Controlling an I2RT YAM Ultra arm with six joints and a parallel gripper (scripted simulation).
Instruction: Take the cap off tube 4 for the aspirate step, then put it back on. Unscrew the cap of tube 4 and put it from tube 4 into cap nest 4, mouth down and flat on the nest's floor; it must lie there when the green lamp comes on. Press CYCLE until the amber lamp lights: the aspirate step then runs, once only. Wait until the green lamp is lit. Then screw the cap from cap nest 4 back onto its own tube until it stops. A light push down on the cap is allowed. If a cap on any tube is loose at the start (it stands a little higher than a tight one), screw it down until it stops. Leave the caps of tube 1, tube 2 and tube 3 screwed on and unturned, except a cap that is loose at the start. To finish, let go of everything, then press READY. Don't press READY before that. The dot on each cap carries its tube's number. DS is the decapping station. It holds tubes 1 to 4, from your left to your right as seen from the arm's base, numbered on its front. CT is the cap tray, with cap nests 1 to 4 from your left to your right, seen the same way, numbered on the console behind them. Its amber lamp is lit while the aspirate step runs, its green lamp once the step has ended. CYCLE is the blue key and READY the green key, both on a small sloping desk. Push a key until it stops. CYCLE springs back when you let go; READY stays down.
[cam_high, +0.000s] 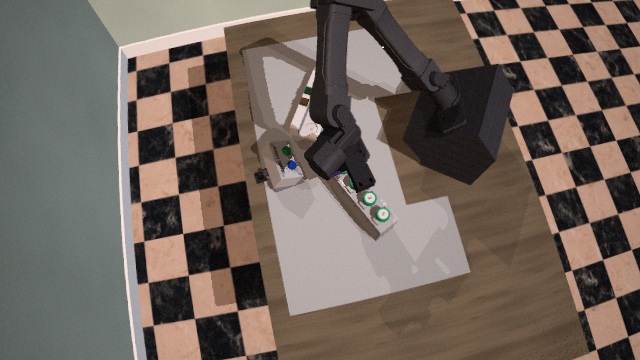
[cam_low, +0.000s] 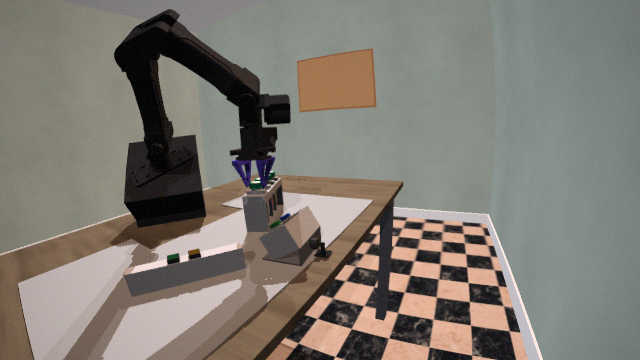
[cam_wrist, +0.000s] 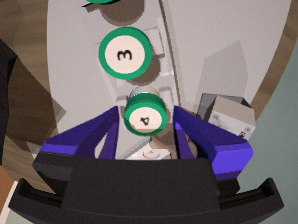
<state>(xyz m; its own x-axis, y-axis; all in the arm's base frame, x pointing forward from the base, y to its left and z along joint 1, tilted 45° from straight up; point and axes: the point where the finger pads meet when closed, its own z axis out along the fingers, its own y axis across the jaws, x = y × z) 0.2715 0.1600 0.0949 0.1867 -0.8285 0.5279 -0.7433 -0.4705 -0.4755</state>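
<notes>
My gripper is now 3 cm past the cap 3 and 5 cm to the right of it. From my hand the other things lie so: cap 2: 5 cm behind, 9 cm to the left, 1 cm below; then green ready key: 14 cm ahead, 9 cm to the right, 5 cm below; then blue cycle key: 13 cm ahead, 5 cm to the right, 5 cm below.
</notes>
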